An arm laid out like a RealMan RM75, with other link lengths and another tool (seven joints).
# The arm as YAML. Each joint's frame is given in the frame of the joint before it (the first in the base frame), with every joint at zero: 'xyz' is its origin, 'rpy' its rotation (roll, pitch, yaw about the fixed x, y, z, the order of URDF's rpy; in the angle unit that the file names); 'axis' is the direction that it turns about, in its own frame. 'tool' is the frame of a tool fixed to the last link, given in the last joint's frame.
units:
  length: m
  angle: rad
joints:
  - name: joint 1
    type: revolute
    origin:
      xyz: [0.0, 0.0, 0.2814]
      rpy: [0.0, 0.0, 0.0]
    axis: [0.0, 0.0, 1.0]
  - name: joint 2
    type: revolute
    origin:
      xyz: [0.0, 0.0, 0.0]
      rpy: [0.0, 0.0, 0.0]
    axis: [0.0, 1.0, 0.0]
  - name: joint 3
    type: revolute
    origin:
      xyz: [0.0, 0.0, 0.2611]
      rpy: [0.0, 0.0, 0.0]
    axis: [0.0, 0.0, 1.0]
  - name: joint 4
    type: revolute
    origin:
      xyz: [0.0, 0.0, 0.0]
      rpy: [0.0, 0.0, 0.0]
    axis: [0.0, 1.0, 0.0]
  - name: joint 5
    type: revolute
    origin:
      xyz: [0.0, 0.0, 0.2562]
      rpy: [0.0, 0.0, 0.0]
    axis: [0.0, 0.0, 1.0]
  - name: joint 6
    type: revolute
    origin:
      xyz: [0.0, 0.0, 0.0]
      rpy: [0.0, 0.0, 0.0]
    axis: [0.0, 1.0, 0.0]
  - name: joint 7
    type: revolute
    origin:
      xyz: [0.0, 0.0, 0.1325]
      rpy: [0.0, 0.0, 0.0]
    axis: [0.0, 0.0, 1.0]
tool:
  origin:
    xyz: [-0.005, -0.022, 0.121]
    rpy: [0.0, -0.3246, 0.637]
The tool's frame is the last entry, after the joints.
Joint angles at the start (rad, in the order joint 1, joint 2, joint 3, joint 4, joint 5, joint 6, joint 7):
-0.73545 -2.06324 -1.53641 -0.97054 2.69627 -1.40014 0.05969
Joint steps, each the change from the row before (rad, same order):
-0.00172 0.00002 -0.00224 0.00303 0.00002 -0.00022 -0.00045
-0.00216 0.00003 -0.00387 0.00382 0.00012 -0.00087 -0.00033
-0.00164 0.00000 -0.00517 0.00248 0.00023 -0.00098 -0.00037
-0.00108 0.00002 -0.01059 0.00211 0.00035 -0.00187 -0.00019
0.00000 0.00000 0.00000 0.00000 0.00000 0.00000 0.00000
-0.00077 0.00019 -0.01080 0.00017 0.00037 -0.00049 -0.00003
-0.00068 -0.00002 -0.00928 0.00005 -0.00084 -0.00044 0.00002
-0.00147 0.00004 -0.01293 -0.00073 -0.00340 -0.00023 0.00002
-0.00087 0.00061 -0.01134 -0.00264 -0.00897 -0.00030 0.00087
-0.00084 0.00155 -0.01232 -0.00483 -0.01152 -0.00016 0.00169
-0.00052 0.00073 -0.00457 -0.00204 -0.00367 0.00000 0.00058
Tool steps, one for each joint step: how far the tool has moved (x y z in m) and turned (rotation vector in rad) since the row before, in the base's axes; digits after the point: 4 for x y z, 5 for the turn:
-0.0002 0.0001 0.0001 0.00063 -0.00022 0.00248
-0.0003 0.0001 0.0003 0.00092 -0.00059 0.00380
-0.0001 0.0003 0.0005 0.00214 -0.00172 0.00382
-0.0002 0.0005 0.0010 0.00506 -0.00466 0.00701
0.0000 0.0000 0.0000 0.00000 0.00000 0.00000
0.0004 0.0012 0.0012 0.00682 -0.00574 0.00471
0.0006 0.0009 0.0007 0.00551 -0.00619 0.00424
0.0017 0.0015 0.0007 0.00789 -0.01107 0.00501
0.0027 0.0013 0.0000 0.00637 -0.01550 0.00393
0.0037 0.0020 0.0004 0.00763 -0.01845 0.00225
0.0014 0.0010 0.0004 0.00322 -0.00624 0.00023

